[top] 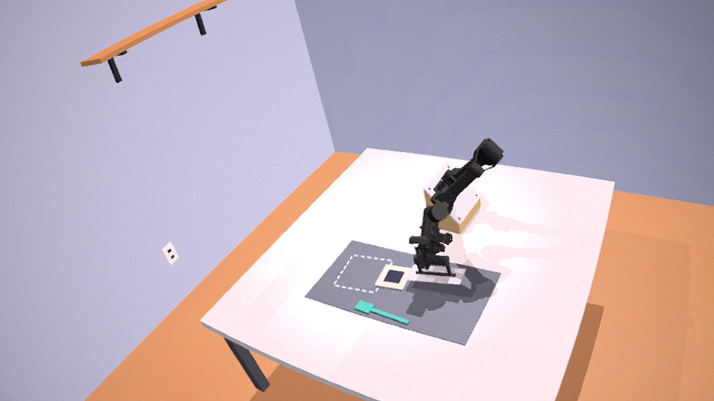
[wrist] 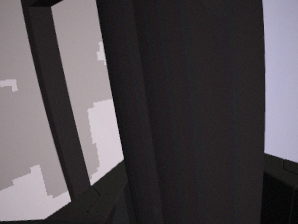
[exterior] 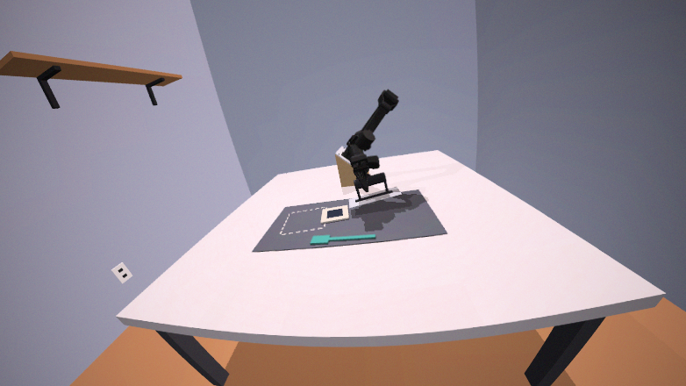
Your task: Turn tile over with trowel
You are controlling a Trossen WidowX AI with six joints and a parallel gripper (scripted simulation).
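Now: gripper tip 30 mm short of the grey mat, 90 mm to the left of it and 110 mm above it. Round my gripper tip: tile (140 mm to the right, 90 mm below); then teal trowel (170 mm ahead, 110 mm to the right, 90 mm below).
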